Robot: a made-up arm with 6 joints.
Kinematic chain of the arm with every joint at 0, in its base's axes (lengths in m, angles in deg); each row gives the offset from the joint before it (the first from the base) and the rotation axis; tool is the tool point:
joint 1: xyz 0 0 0.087 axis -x
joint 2: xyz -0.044 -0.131 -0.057 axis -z
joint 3: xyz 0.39 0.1 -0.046 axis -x
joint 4: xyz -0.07 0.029 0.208 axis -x
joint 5: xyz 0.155 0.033 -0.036 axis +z
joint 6: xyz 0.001 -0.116 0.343 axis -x
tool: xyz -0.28 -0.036 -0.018
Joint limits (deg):
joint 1: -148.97..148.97
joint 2: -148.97..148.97
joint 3: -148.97..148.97
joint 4: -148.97..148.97
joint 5: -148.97..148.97
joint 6: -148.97..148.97
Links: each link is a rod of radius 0.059 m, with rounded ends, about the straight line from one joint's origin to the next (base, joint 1, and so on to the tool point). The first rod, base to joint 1, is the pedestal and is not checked.
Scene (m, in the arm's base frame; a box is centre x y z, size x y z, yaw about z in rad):
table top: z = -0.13
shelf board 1: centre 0.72 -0.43 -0 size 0.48 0.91 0.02 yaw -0.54
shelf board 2: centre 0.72 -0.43 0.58 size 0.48 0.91 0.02 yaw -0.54
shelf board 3: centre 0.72 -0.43 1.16 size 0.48 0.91 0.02 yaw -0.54
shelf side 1: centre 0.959 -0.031 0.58 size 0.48 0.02 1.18 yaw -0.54
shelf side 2: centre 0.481 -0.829 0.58 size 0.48 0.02 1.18 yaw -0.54
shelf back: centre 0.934 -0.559 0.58 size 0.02 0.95 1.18 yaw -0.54
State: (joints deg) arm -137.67 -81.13 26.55 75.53 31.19 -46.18
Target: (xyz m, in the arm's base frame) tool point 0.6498 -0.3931 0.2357
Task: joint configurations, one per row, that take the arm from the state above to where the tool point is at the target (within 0.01 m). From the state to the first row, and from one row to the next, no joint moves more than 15 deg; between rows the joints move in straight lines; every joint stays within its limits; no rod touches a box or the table.
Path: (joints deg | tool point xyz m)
1: -137.99 -66.58 28.68 75.42 41.77 -44.14 | -0.4055 -0.4667 0.1820
2: -138.32 -52.03 30.81 75.31 52.36 -42.09 | -0.2381 -0.5636 0.2632
3: -138.64 -37.48 32.94 75.20 62.94 -40.05 | -0.0273 -0.6140 0.3164
4: -138.97 -22.93 35.07 75.09 73.53 -38.00 | 0.2080 -0.6056 0.3317
5: -139.29 -8.39 37.20 74.98 84.11 -35.96 | 0.4428 -0.5317 0.3045
6: -139.62 6.16 39.33 74.87 94.70 -33.91 | 0.6498 -0.3931 0.2357

